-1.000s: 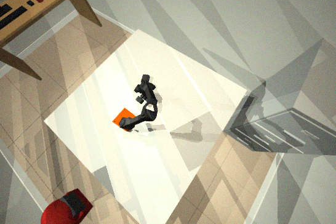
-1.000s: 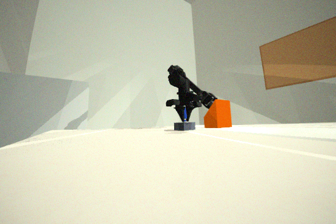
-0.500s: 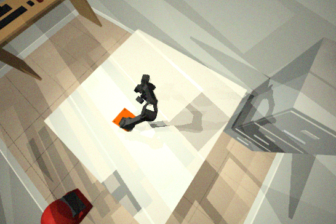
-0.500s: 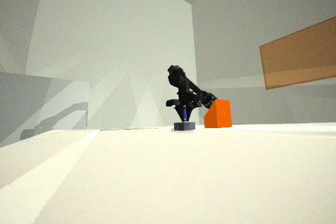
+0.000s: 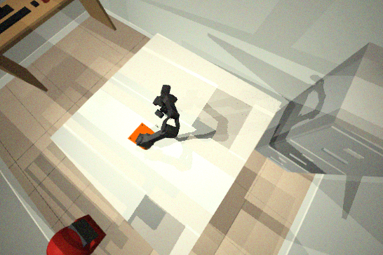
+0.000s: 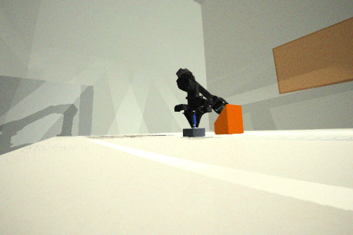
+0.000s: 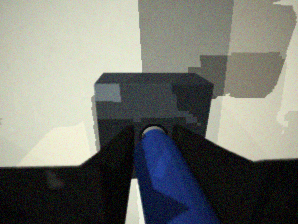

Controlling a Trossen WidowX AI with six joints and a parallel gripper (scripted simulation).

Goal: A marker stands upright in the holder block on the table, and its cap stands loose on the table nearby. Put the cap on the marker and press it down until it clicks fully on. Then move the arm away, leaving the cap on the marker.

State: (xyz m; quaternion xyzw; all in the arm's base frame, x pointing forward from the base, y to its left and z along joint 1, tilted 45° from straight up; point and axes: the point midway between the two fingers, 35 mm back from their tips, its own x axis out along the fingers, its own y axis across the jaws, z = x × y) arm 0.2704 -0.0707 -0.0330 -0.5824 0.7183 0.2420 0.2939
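The holder block is 10 mm to the right of my gripper tip and 20 mm below it. Also, from my gripper tip: blue cap (10 mm to the right, 40 mm above).
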